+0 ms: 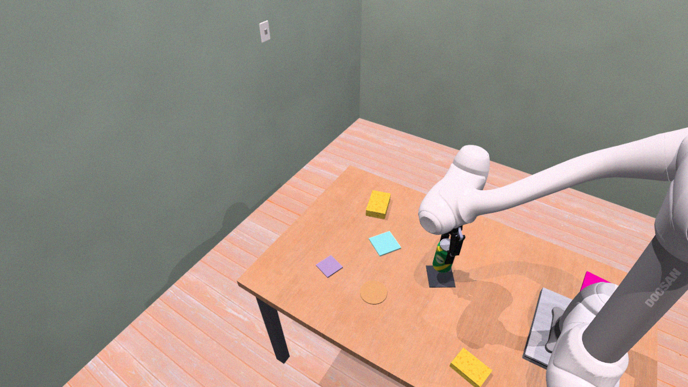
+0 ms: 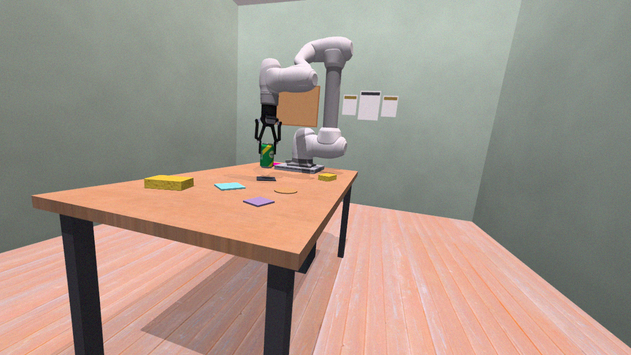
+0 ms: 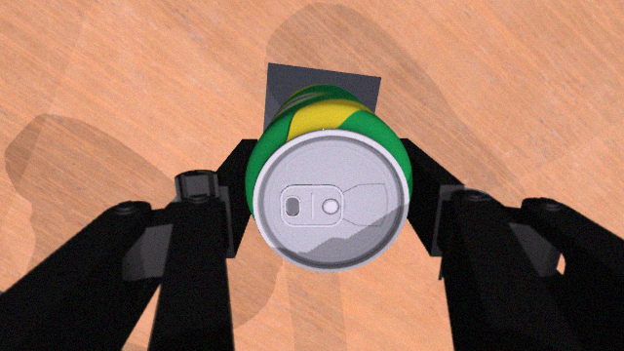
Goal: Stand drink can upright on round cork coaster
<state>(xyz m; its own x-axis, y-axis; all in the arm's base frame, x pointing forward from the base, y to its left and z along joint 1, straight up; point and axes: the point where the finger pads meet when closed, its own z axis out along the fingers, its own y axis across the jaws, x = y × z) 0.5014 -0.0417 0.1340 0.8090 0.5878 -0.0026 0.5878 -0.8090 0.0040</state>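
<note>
Now: hand 19 cm short of the round cork coaster, 18 cm to the right of it and 16 cm above it. The rest, counted from my hand: drink can (4 cm below); dark grey square coaster (1 cm behind, 16 cm below); cyan square (25 cm ahead, 4 cm to the right, 16 cm below).
</note>
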